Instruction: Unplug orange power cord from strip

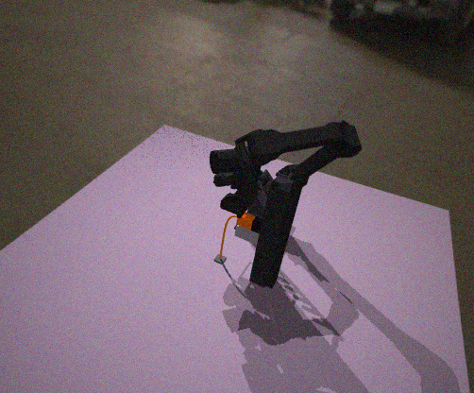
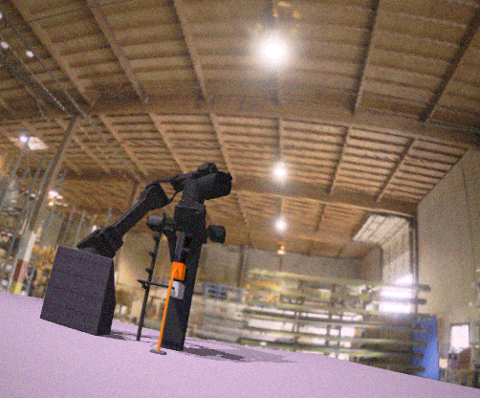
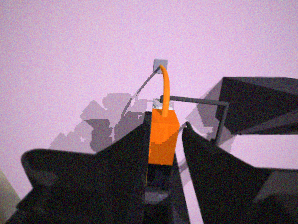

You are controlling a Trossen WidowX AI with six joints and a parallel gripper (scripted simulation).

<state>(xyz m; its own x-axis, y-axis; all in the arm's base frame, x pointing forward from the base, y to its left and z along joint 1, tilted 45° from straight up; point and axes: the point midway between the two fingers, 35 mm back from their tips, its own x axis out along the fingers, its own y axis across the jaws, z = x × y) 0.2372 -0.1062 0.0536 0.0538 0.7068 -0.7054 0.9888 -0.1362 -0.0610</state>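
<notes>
My gripper tip is 3 cm to the right of the orange plug and 1 cm above it. The rest, counted from my gripper tip: power strip (1 cm ahead, 10 cm to the left, 3 cm below).
</notes>
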